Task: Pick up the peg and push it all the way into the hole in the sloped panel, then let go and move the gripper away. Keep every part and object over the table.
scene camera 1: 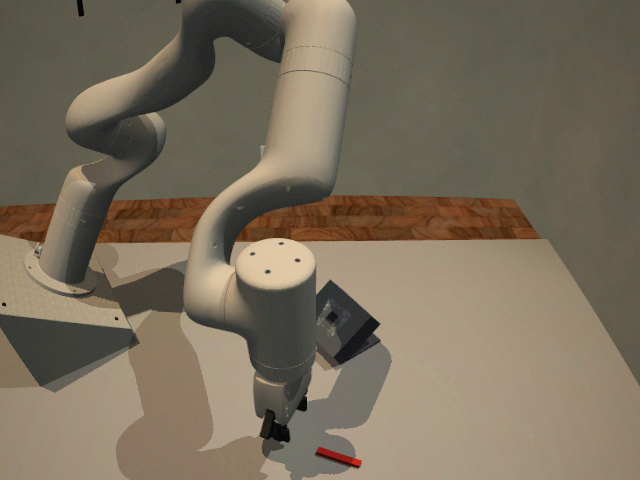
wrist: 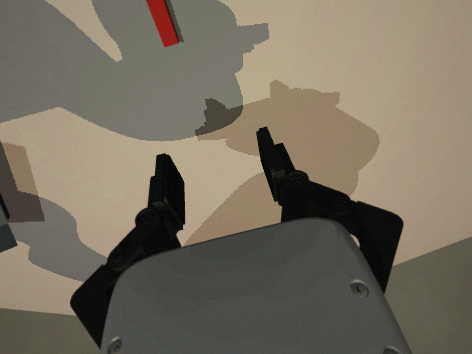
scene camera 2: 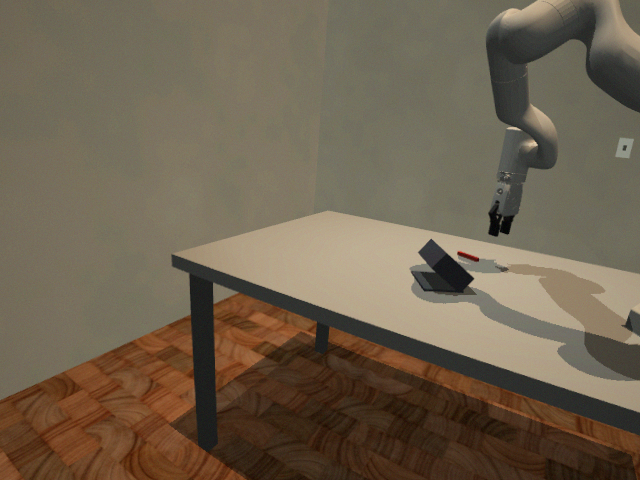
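Note:
The red peg (scene camera 1: 338, 457) (scene camera 2: 467, 256) (wrist: 162, 22) lies flat on the table; in the wrist view its near end shows at the top edge. My gripper (scene camera 1: 276, 428) (scene camera 2: 500, 232) (wrist: 217, 156) is open and empty, pointing down above the table. In scene camera 1 it is left of the peg, and the peg lies outside the fingers. The dark sloped panel (scene camera 1: 356, 310) (scene camera 2: 444, 263) stands on its flat foot. Its square hole (scene camera 1: 332, 316) shows in scene camera 1, where the arm covers the panel's left part.
The grey arm base (scene camera 1: 67, 346) stands at the left of the table (scene camera 1: 491, 361) (scene camera 2: 310, 263) in scene camera 1. A dark piece at the wrist view's left edge is too cut off to identify. The arm's shadows fall around the peg and panel.

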